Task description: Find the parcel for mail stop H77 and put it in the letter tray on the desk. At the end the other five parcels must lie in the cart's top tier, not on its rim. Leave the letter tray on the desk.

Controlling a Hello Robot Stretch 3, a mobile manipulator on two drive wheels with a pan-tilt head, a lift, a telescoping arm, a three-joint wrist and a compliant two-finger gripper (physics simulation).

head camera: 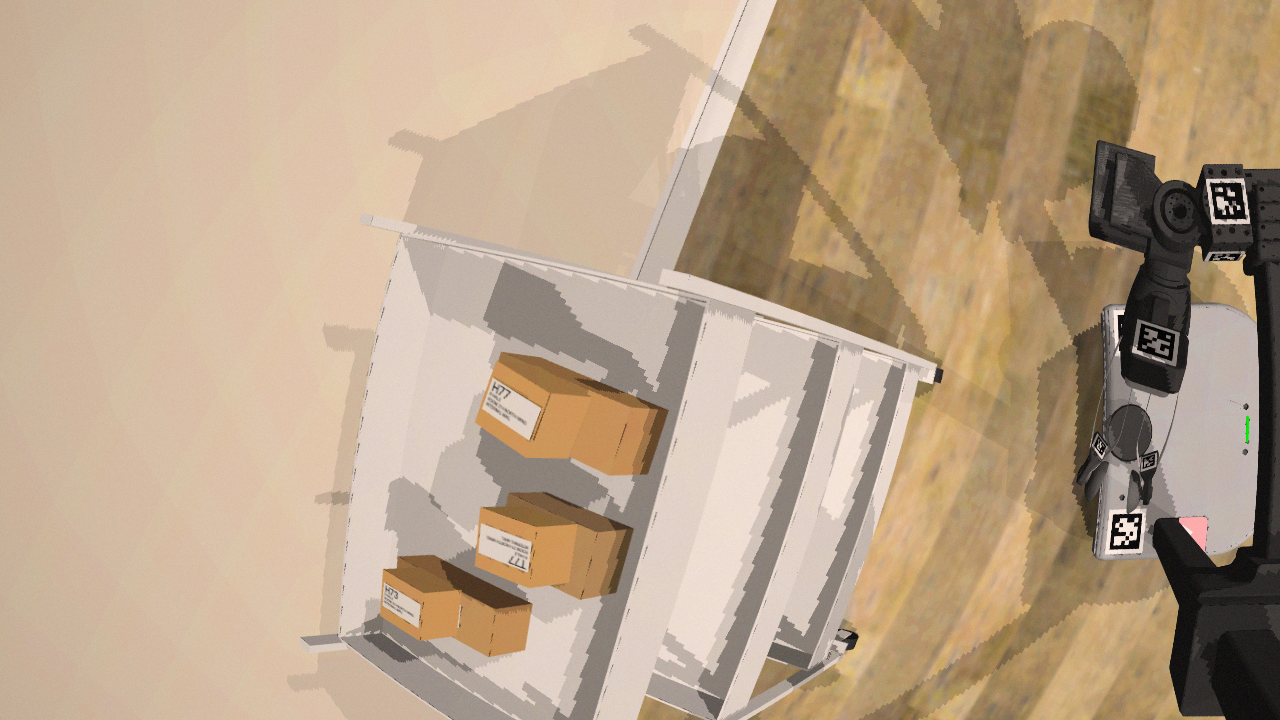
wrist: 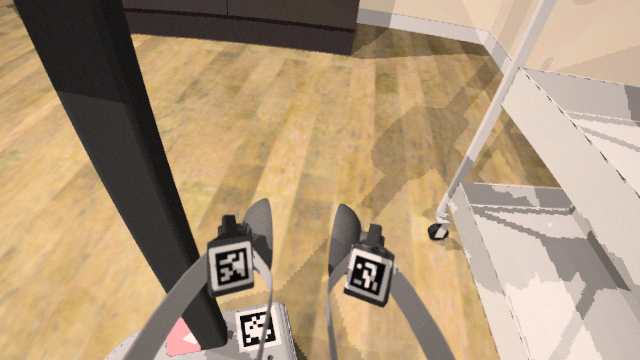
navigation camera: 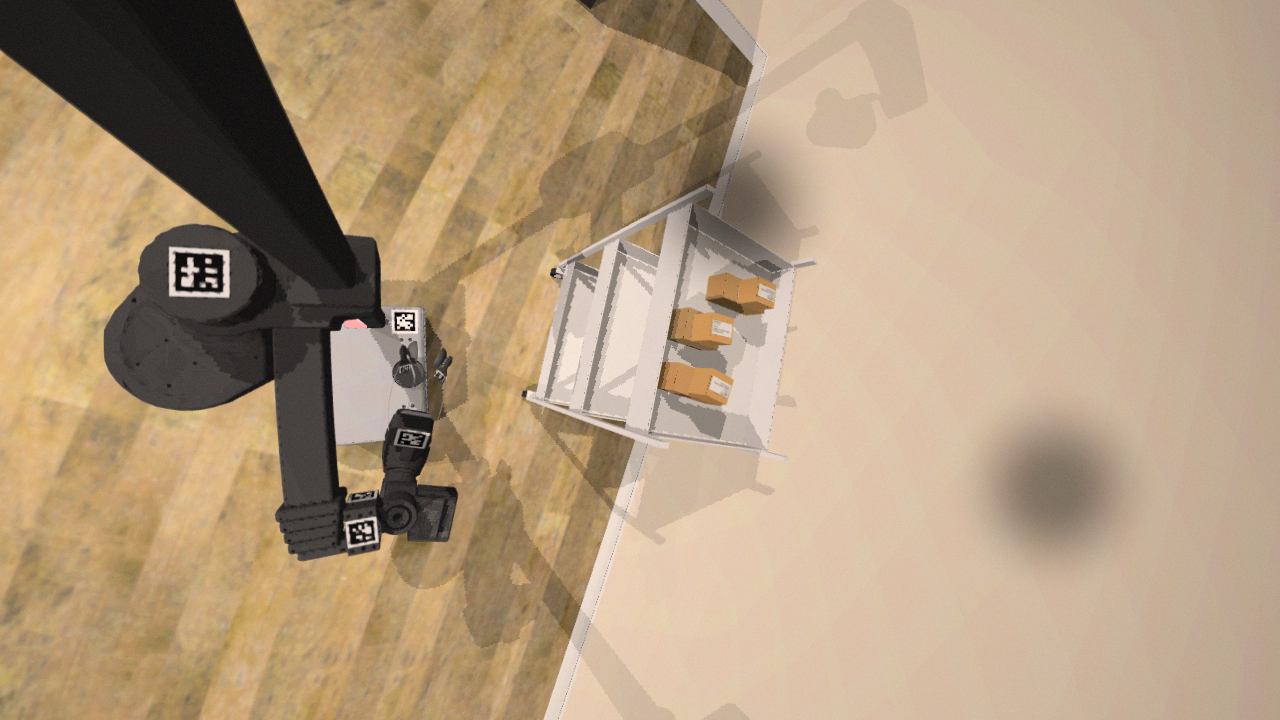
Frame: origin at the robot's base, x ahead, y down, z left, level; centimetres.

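Where they show: gripper, fingertip midpoint: (head camera: 1109, 502) (navigation camera: 428, 346); robot's base, link origin: (head camera: 1128, 432).
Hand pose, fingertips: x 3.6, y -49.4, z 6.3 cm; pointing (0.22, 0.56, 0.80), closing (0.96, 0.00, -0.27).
Note:
Things, the pixels of their top centre, and the offset from my fingertips. "pt": a spot on its surface instead.
- parcel labelled H77, top centre: (head camera: 510, 408) (navigation camera: 720, 387) dx +44.6, dy -27.1, dz -8.2 cm
- white cart, surface spot: (head camera: 666, 501) pt dx +34.3, dy -22.5, dz -2.1 cm
- orange-brown parcel, top centre: (head camera: 551, 411) (navigation camera: 701, 385) dx +44.7, dy -22.1, dz -8.3 cm
- T77 parcel, top centre: (head camera: 503, 547) (navigation camera: 722, 328) dx +45.5, dy -26.9, dz +2.2 cm
- H73 parcel, top centre: (head camera: 400, 605) (navigation camera: 766, 292) dx +58.1, dy -27.1, dz +9.7 cm
- more parcel, top centre: (head camera: 440, 606) (navigation camera: 746, 293) dx +57.8, dy -22.1, dz +10.1 cm
The parcel labelled H77 (head camera: 523, 407) (navigation camera: 716, 385) lies in the top tier of the white cart (head camera: 666, 501) (navigation camera: 659, 331) (wrist: 482, 130). An orange-brown parcel (head camera: 633, 434) with no readable label lies against its side. The T77 parcel (head camera: 519, 548) (navigation camera: 716, 331) is beside them, with another parcel (head camera: 601, 559) behind it. The H73 parcel (head camera: 416, 600) (navigation camera: 760, 294) lies near the tier's end wall, with one more parcel (head camera: 496, 619) behind it. My gripper (wrist: 302, 226) (head camera: 1112, 488) (navigation camera: 425, 358) is open and empty, over my base, apart from the cart. Desk and letter tray do not show.
The cart stands close to the wall (head camera: 179, 313), with two lower tiers facing my side. My base (head camera: 1208, 394) (navigation camera: 371, 385) stands on the wooden floor before it. My dark mast (wrist: 115, 125) is left of the fingers. A dark cabinet (wrist: 240, 22) stands at the back in the wrist view.

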